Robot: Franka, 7 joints.
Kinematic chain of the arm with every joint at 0, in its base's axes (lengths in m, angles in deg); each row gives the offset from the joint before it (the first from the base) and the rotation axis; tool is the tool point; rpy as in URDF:
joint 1: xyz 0 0 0.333 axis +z
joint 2: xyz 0 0 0 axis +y
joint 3: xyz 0 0 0.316 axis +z
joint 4: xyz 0.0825 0 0 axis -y
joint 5: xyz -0.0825 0 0.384 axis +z
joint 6: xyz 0 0 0 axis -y
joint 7: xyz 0.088 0 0 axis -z
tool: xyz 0 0 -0.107 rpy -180 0 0
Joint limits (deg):
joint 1: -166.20..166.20
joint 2: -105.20..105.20
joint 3: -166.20..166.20
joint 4: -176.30..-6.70
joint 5: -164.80..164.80
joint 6: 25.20..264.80
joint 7: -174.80..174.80
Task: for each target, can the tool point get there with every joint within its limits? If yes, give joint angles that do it. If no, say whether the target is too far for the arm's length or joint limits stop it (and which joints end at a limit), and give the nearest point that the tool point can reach.
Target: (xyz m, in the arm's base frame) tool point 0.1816 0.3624 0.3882
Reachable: yes | joints 118.96 -5.72 -74.62 -143.95 -92.31 220.92 2.55
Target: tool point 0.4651 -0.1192 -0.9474
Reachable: no: too far | nearest point 0.3637 -0.0932 -0.3527 | short by 0.604 m
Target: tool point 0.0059 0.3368 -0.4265
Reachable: no: joint limits stop it (at a limit: joint 2) | nearest point 0.0058 0.3307 -0.3586 | short by 0.068 m
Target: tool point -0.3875 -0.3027 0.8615
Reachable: yes | joints 66.07 -40.82 51.94 -21.57 -111.12 231.25 144.25
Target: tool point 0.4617 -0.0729 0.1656
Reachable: yes | joints 88.15 -67.49 -113.94 -137.47 92.71 129.50 -144.94
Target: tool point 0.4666 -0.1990 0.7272
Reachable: yes | joints 66.82 -52.22 -56.19 -117.38 14.90 180.86 39.56
